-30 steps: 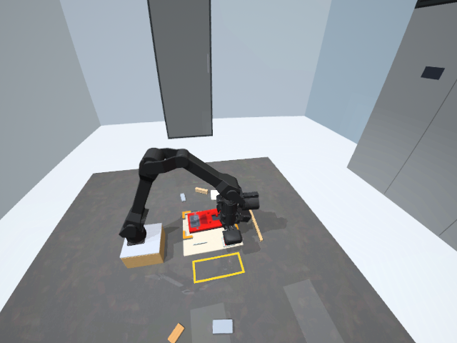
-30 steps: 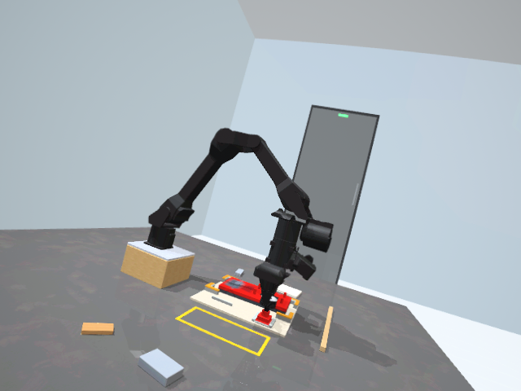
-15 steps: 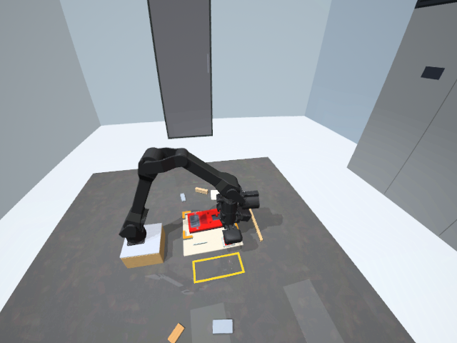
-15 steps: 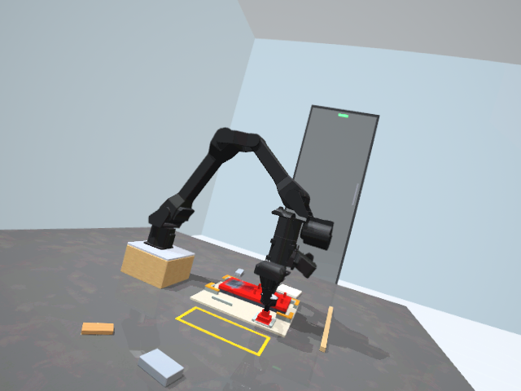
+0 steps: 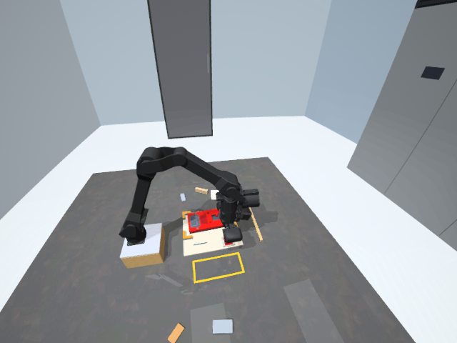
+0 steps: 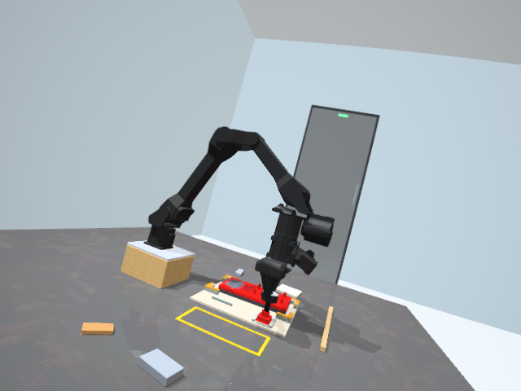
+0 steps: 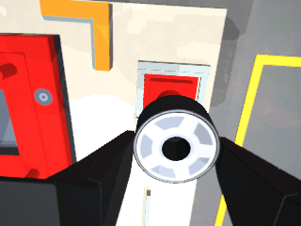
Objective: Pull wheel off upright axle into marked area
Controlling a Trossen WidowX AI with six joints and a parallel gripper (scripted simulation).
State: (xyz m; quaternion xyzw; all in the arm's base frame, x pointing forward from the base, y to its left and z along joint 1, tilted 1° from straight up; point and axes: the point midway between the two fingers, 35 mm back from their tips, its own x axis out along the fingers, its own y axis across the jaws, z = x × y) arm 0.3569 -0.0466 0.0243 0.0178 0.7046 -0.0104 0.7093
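Right now my gripper tip is 3 cm above the upright axle. From my gripper tip the other things lie so: small wooden block (35 cm to the left, 6 cm behind, 5 cm below); wooden stick (16 cm ahead, 11 cm to the left, 6 cm below); wheel (right at my gripper tip).
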